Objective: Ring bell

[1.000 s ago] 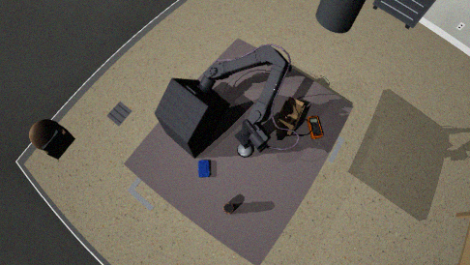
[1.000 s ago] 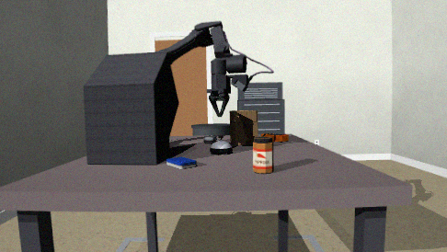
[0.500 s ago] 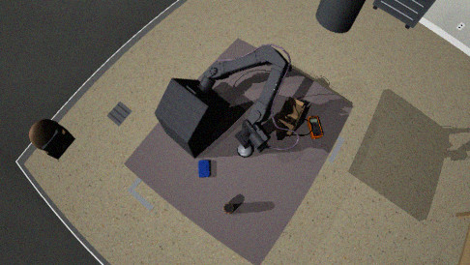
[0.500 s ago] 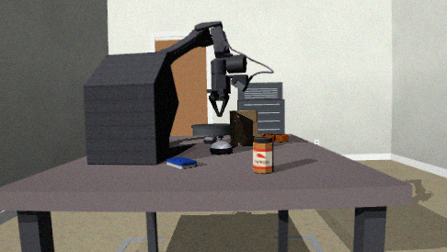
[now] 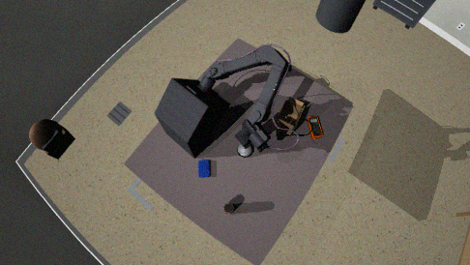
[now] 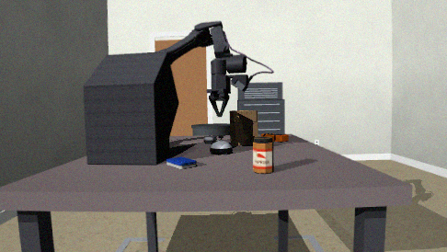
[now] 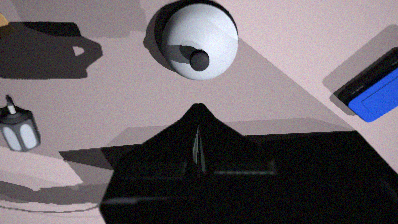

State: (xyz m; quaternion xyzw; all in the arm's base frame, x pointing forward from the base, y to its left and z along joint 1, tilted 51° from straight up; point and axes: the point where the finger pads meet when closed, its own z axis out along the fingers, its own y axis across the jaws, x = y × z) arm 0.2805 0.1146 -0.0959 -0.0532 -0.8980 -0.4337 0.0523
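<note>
My hand is 90 mm above the dark button. From my hand the other things lie so: brown cardboard box 280 mm to the left, 80 mm below, 70 mm ahead; then bell 100 mm below; then blue block 230 mm to the right, 130 mm below, 90 mm behind.
</note>
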